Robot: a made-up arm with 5 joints. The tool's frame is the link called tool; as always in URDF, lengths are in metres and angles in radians. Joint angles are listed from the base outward.
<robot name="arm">
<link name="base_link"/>
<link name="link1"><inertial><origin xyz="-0.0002 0.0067 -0.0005"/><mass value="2.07"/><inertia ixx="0.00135" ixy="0" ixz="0" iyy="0.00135" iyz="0" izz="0.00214"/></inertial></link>
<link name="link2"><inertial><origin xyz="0.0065 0.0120 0.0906"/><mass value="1.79"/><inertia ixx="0.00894" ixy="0" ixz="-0.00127" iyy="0.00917" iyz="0" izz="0.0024"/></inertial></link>
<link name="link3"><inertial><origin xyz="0.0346 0.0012 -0.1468"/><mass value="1.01"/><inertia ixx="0.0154" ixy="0" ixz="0.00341" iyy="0.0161" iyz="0" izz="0.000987"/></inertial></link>
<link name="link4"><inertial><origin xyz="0.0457 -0.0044 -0.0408"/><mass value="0.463"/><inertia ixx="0.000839" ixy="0" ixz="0.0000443" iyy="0.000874" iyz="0" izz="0.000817"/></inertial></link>
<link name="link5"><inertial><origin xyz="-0.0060 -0.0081 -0.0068"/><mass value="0.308"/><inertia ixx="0.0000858" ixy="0" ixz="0" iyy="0.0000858" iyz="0" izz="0.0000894"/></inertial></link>
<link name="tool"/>
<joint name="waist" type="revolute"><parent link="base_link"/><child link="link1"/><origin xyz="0 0 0.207" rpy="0 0 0"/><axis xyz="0 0 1"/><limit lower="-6.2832" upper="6.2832"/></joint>
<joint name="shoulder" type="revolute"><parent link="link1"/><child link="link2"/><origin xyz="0 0 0" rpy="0 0 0"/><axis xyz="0 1 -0.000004"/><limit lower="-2.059" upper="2.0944"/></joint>
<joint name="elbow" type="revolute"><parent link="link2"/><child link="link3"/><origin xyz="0.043 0 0.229" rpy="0 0 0"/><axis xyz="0 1 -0.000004"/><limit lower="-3.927" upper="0.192"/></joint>
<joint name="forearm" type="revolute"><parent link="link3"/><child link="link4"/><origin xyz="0.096 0 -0.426" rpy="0 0 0"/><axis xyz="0 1 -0.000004"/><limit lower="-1.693" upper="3.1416"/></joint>
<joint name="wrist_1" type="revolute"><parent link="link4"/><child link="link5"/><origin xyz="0.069 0 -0.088" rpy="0 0 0"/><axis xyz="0 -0.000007 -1"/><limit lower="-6.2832" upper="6.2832"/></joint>
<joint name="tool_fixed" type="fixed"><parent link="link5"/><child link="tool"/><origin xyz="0 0 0" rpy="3.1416 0 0"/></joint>
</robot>
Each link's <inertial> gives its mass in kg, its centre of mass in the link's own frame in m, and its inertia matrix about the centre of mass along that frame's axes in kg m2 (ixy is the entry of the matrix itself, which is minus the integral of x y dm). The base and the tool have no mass. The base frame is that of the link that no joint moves.
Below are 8 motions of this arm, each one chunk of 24 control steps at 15 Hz.
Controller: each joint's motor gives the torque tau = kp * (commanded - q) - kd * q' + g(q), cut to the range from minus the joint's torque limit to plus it. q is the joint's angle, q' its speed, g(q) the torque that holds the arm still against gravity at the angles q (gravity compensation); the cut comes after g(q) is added. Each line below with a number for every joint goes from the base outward.
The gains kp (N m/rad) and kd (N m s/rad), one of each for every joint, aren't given. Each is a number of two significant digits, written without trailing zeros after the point. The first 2 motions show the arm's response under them.
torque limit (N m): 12 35 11 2.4 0.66
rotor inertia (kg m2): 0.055 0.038 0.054 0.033 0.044
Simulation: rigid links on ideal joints. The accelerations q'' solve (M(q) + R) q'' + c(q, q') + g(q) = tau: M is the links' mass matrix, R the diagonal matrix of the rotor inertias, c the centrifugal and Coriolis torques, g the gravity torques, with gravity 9.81 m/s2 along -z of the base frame. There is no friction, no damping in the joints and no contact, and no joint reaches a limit. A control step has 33 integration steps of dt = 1/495 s. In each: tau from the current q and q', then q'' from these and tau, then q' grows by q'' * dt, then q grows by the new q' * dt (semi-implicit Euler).
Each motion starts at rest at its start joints. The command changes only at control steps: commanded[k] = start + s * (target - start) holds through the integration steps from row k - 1 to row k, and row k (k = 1, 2, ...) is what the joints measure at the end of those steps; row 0 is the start. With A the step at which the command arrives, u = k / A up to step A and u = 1 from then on. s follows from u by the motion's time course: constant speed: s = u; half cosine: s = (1 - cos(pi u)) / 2; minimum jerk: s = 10 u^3 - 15 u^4 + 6 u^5; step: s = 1 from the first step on.
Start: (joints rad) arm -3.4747 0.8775 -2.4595 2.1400 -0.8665
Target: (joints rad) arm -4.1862 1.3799 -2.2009 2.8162 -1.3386
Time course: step
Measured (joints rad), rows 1 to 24:
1: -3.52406 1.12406 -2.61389 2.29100 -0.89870
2: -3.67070 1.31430 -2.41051 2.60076 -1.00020
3: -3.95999 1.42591 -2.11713 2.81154 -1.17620
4: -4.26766 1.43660 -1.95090 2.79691 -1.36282
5: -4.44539 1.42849 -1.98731 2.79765 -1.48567
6: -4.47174 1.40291 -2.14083 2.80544 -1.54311
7: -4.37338 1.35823 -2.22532 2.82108 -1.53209
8: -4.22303 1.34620 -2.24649 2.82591 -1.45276
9: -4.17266 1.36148 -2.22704 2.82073 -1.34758
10: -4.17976 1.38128 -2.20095 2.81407 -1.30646
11: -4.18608 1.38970 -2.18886 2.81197 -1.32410
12: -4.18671 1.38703 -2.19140 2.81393 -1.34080
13: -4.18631 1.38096 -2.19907 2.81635 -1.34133
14: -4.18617 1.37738 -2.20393 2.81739 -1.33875
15: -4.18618 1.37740 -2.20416 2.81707 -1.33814
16: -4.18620 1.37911 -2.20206 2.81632 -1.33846
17: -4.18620 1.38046 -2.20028 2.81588 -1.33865
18: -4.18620 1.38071 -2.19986 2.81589 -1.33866
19: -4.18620 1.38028 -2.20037 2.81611 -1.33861
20: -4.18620 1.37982 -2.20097 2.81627 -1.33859
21: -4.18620 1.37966 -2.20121 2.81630 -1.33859
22: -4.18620 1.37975 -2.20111 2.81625 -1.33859
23: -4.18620 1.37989 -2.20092 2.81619 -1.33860
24: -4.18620 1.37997 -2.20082 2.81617 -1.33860
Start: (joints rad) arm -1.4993 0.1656 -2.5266 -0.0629 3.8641
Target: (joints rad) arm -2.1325 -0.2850 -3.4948 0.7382 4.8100
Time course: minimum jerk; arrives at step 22
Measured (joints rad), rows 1 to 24:
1: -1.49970 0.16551 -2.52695 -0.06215 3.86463
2: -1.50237 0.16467 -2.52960 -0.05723 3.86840
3: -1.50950 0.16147 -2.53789 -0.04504 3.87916
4: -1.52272 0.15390 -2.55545 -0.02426 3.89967
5: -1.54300 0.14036 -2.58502 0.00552 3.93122
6: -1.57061 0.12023 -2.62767 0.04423 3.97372
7: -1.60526 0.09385 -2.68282 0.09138 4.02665
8: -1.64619 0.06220 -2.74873 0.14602 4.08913
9: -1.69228 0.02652 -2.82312 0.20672 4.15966
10: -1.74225 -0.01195 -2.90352 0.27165 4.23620
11: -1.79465 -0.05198 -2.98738 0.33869 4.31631
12: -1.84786 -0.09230 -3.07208 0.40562 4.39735
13: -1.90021 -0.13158 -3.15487 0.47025 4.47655
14: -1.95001 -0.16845 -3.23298 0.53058 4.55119
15: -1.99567 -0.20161 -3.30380 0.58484 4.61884
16: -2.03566 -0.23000 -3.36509 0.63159 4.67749
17: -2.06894 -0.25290 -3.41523 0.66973 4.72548
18: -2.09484 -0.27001 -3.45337 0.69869 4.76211
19: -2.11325 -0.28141 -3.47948 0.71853 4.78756
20: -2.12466 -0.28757 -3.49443 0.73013 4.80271
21: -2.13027 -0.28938 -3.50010 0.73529 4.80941
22: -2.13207 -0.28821 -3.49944 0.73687 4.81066
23: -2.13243 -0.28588 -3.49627 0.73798 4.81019
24: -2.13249 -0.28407 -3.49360 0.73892 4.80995
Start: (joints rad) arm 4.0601 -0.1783 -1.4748 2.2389 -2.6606
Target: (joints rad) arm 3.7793 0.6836 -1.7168 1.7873 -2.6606
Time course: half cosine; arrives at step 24
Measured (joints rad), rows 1 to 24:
1: 4.05926 -0.17585 -1.47628 2.23736 -2.66062
2: 4.05644 -0.16725 -1.48017 2.23191 -2.66065
3: 4.05135 -0.15106 -1.48548 2.22216 -2.66066
4: 4.04401 -0.12741 -1.49181 2.20881 -2.66065
5: 4.03455 -0.09706 -1.49955 2.19216 -2.66064
6: 4.02312 -0.06081 -1.50906 2.17244 -2.66063
7: 4.00992 -0.01936 -1.52031 2.14999 -2.66062
8: 3.99517 0.02668 -1.53299 2.12519 -2.66062
9: 3.97912 0.07659 -1.54674 2.09847 -2.66061
10: 3.96205 0.12956 -1.56125 2.07030 -2.66060
11: 3.94424 0.18467 -1.57629 2.04117 -2.66059
12: 3.92600 0.24096 -1.59164 2.01157 -2.66058
13: 3.90765 0.29745 -1.60703 1.98202 -2.66057
14: 3.88949 0.35318 -1.62222 1.95302 -2.66056
15: 3.87184 0.40720 -1.63694 1.92507 -2.66055
16: 3.85500 0.45859 -1.65092 1.89864 -2.66055
17: 3.83927 0.50646 -1.66393 1.87419 -2.66054
18: 3.82492 0.55001 -1.67576 1.85212 -2.66054
19: 3.81220 0.58847 -1.68622 1.83281 -2.66053
20: 3.80132 0.62119 -1.69514 1.81659 -2.66053
21: 3.79248 0.64760 -1.70238 1.80371 -2.66053
22: 3.78582 0.66724 -1.70782 1.79440 -2.66053
23: 3.78146 0.67978 -1.71138 1.78881 -2.66053
24: 3.77947 0.68500 -1.71300 1.78703 -2.66053

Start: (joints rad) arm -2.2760 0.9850 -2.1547 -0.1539 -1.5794
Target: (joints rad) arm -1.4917 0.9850 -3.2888 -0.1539 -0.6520
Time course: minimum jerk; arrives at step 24
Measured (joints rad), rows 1 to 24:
1: -2.27570 0.98512 -2.15512 -0.15384 -1.57899
2: -2.27353 0.98582 -2.15811 -0.15346 -1.57605
3: -2.26708 0.98710 -2.16681 -0.15278 -1.56767
4: -2.25439 0.98845 -2.18434 -0.15206 -1.55166
5: -2.23429 0.98936 -2.21296 -0.15156 -1.52681
6: -2.20631 0.98959 -2.25368 -0.15137 -1.49271
7: -2.17050 0.98922 -2.30631 -0.15139 -1.44971
8: -2.12734 0.98851 -2.36974 -0.15152 -1.39842
9: -2.07768 0.98769 -2.44236 -0.15166 -1.33973
10: -2.02272 0.98689 -2.52226 -0.15181 -1.27492
11: -1.96389 0.98611 -2.60742 -0.15198 -1.20559
12: -1.90286 0.98529 -2.69570 -0.15225 -1.13359
13: -1.84137 0.98438 -2.78483 -0.15264 -1.06094
14: -1.78119 0.98338 -2.87236 -0.15315 -0.98967
15: -1.72399 0.98237 -2.95591 -0.15375 -0.92180
16: -1.67131 0.98144 -3.03319 -0.15437 -0.85921
17: -1.62441 0.98067 -3.10218 -0.15494 -0.80360
18: -1.58428 0.98013 -3.16123 -0.15542 -0.75630
19: -1.55157 0.97986 -3.20919 -0.15575 -0.71809
20: -1.52656 0.97987 -3.24554 -0.15590 -0.68915
21: -1.50907 0.98019 -3.27047 -0.15587 -0.66926
22: -1.49842 0.98081 -3.28496 -0.15565 -0.65755
23: -1.49332 0.98175 -3.29094 -0.15524 -0.65245
24: -1.49184 0.98302 -3.29129 -0.15465 -0.65150

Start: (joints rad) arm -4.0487 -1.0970 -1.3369 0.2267 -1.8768
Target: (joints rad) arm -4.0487 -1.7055 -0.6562 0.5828 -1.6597
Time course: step
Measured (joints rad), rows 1 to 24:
1: -4.04866 -1.51243 -0.93420 0.42158 -1.84346
2: -4.04870 -1.71355 -0.72188 0.61133 -1.74306
3: -4.04869 -1.70373 -0.65234 0.59814 -1.64594
4: -4.04866 -1.69470 -0.62940 0.59097 -1.61281
5: -4.04867 -1.69859 -0.63761 0.58936 -1.63813
6: -4.04869 -1.70491 -0.65383 0.58211 -1.66228
7: -4.04871 -1.70828 -0.66292 0.57893 -1.66362
8: -4.04871 -1.70797 -0.66260 0.58031 -1.66015
9: -4.04870 -1.70613 -0.65811 0.58262 -1.65920
10: -4.04870 -1.70485 -0.65472 0.58380 -1.65952
11: -4.04870 -1.70470 -0.65415 0.58367 -1.65972
12: -4.04870 -1.70517 -0.65528 0.58302 -1.65972
13: -4.04870 -1.70562 -0.65643 0.58257 -1.65970
14: -4.04870 -1.70574 -0.65681 0.58252 -1.65970
15: -4.04870 -1.70564 -0.65657 0.58268 -1.65970
16: -4.04870 -1.70549 -0.65621 0.58284 -1.65970
17: -4.04870 -1.70543 -0.65603 0.58289 -1.65970
18: -4.04870 -1.70545 -0.65607 0.58285 -1.65970
19: -4.04870 -1.70549 -0.65617 0.58280 -1.65970
20: -4.04870 -1.70552 -0.65624 0.58278 -1.65970
21: -4.04870 -1.70552 -0.65624 0.58278 -1.65970
22: -4.04870 -1.70551 -0.65622 0.58280 -1.65970
23: -4.04870 -1.70550 -0.65619 0.58281 -1.65970
24: -4.04870 -1.70549 -0.65619 0.58281 -1.65970

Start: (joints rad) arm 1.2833 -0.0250 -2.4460 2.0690 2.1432
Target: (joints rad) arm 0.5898 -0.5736 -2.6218 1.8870 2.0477
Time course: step
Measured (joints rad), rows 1 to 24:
1: 1.06086 -0.26492 -2.23013 1.94214 2.11245
2: 0.69259 -0.51064 -2.12865 1.86537 2.05388
3: 0.61739 -0.53417 -2.42360 1.88610 2.03892
4: 0.59753 -0.60173 -2.63600 1.86168 2.04581
5: 0.59193 -0.63777 -2.72817 1.86825 2.04859
6: 0.59039 -0.63195 -2.71339 1.87810 2.04769
7: 0.58997 -0.59367 -2.65383 1.88351 2.04738
8: 0.58980 -0.55876 -2.60547 1.88910 2.04785
9: 0.58975 -0.54809 -2.58893 1.89162 2.04807
10: 0.58976 -0.55718 -2.59935 1.88955 2.04794
11: 0.58979 -0.57179 -2.61833 1.88648 2.04774
12: 0.58981 -0.58088 -2.63077 1.88523 2.04762
13: 0.58982 -0.58159 -2.63233 1.88560 2.04760
14: 0.58981 -0.57728 -2.62700 1.88654 2.04765
15: 0.58980 -0.57274 -2.62102 1.88730 2.04771
16: 0.58979 -0.57076 -2.61819 1.88756 2.04774
17: 0.58979 -0.57134 -2.61876 1.88737 2.04773
18: 0.58980 -0.57299 -2.62087 1.88704 2.04771
19: 0.58980 -0.57425 -2.62257 1.88683 2.04769
20: 0.58980 -0.57456 -2.62305 1.88682 2.04769
21: 0.58980 -0.57417 -2.62258 1.88692 2.04769
22: 0.58980 -0.57362 -2.62186 1.88702 2.04770
23: 0.58980 -0.57330 -2.62143 1.88706 2.04770
24: 0.58980 -0.57331 -2.62141 1.88705 2.04770

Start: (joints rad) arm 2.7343 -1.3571 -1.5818 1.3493 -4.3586
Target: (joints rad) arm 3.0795 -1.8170 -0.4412 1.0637 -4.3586
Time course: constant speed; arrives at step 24
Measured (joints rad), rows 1 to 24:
1: 2.74457 -1.37522 -1.55083 1.33613 -4.35852
2: 2.75803 -1.39467 -1.50571 1.32390 -4.35857
3: 2.77219 -1.41188 -1.45525 1.31333 -4.35861
4: 2.78650 -1.42896 -1.40414 1.30239 -4.35862
5: 2.80085 -1.44732 -1.35498 1.29076 -4.35862
6: 2.81521 -1.46685 -1.30788 1.27862 -4.35862
7: 2.82958 -1.48671 -1.26152 1.26635 -4.35862
8: 2.84395 -1.50627 -1.21476 1.25426 -4.35861
9: 2.85832 -1.52543 -1.16725 1.24239 -4.35861
10: 2.87269 -1.54439 -1.11935 1.23061 -4.35861
11: 2.88706 -1.56339 -1.07149 1.21879 -4.35861
12: 2.90144 -1.58252 -1.02386 1.20690 -4.35861
13: 2.91581 -1.60173 -0.97639 1.19495 -4.35861
14: 2.93019 -1.62093 -0.92895 1.18301 -4.35861
15: 2.94456 -1.64010 -0.88144 1.17110 -4.35861
16: 2.95894 -1.65924 -0.83388 1.15920 -4.35861
17: 2.97332 -1.67837 -0.78630 1.14730 -4.35861
18: 2.98770 -1.69751 -0.73874 1.13540 -4.35861
19: 3.00208 -1.71666 -0.69119 1.12349 -4.35861
20: 3.01646 -1.73580 -0.64366 1.11157 -4.35861
21: 3.03085 -1.75495 -0.59612 1.09966 -4.35861
22: 3.04523 -1.77409 -0.54858 1.08775 -4.35861
23: 3.05961 -1.79322 -0.50104 1.07584 -4.35860
24: 3.07400 -1.81236 -0.45350 1.06393 -4.35860

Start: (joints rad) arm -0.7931 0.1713 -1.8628 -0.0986 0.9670
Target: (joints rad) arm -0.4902 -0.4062 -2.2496 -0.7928 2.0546
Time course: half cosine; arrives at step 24
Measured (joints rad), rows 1 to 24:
1: -0.79224 0.17023 -1.86279 -0.10078 0.96996
2: -0.78925 0.16584 -1.86411 -0.10833 0.98088
3: -0.78372 0.15625 -1.86914 -0.12226 1.00161
4: -0.77572 0.14081 -1.87908 -0.14237 1.03139
5: -0.76541 0.11997 -1.89352 -0.16810 1.06926
6: -0.75299 0.09478 -1.91124 -0.19864 1.11441
7: -0.73867 0.06620 -1.93111 -0.23321 1.16621
8: -0.72273 0.03490 -1.95252 -0.27119 1.22389
9: -0.70543 0.00126 -1.97528 -0.31202 1.28653
10: -0.68708 -0.03438 -1.99935 -0.35513 1.35308
11: -0.66800 -0.07158 -2.02456 -0.39986 1.42241
12: -0.64851 -0.10971 -2.05051 -0.44543 1.49337
13: -0.62893 -0.14807 -2.07666 -0.49104 1.56474
14: -0.60958 -0.18590 -2.10244 -0.53585 1.63526
15: -0.59077 -0.22250 -2.12734 -0.57910 1.70372
16: -0.57281 -0.25725 -2.15094 -0.62005 1.76890
17: -0.55599 -0.28957 -2.17287 -0.65800 1.82964
18: -0.54060 -0.31894 -2.19280 -0.69233 1.88485
19: -0.52691 -0.34487 -2.21040 -0.72243 1.93351
20: -0.51515 -0.36691 -2.22538 -0.74779 1.97478
21: -0.50554 -0.38467 -2.23747 -0.76797 2.00808
22: -0.49825 -0.39786 -2.24646 -0.78263 2.03289
23: -0.49341 -0.40625 -2.25221 -0.79150 2.04878
24: -0.49110 -0.40970 -2.25464 -0.79444 2.05547

